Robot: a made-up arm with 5 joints.
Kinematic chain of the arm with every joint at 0, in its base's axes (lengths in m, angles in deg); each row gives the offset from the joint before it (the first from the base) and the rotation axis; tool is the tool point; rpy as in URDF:
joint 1: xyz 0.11 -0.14 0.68 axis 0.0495 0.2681 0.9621
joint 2: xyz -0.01 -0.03 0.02 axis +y
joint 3: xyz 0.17 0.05 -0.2 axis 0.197 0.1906 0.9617
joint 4: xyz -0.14 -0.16 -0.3 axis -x
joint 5: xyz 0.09 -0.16 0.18 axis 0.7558 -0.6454 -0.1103
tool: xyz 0.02 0.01 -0.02 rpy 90 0 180
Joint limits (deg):
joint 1: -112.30..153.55
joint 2: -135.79..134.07
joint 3: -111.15..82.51
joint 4: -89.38..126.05
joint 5: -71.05..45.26
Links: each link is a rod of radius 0.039 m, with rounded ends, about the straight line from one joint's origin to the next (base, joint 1, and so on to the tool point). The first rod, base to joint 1, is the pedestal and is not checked.
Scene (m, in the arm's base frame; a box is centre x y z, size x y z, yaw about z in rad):
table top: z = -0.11
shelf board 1: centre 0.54 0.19 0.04 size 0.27 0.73 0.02 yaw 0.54
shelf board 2: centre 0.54 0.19 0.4 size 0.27 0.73 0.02 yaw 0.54
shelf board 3: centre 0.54 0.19 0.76 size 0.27 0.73 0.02 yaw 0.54
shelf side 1: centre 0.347 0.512 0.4 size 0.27 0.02 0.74 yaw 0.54
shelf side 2: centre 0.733 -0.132 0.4 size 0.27 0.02 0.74 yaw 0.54
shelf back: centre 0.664 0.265 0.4 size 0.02 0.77 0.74 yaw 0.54
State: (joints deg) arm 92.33 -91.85 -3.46 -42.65 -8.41
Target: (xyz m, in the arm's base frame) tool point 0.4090 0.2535 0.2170
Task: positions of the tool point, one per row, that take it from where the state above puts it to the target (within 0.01 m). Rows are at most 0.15 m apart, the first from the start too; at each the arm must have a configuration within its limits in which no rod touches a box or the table.
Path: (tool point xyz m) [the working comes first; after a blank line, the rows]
Joints at the target: 83.24 -49.42 -2.65 -71.19 -11.71
Straight joint move there: touches shelf board 2.

1: 0.4313 0.2984 0.5908
2: 0.3703 0.2589 0.5833
3: 0.3027 0.2225 0.5875
4: 0.2336 0.1905 0.6060
5: 0.2480 0.2067 0.5114
6: 0.2577 0.2102 0.4142
7: 0.2598 0.1962 0.3152
8: 0.2528 0.1599 0.2170
9: 0.3308 0.2140 0.2108
10: 0.4090 0.2535 0.2170

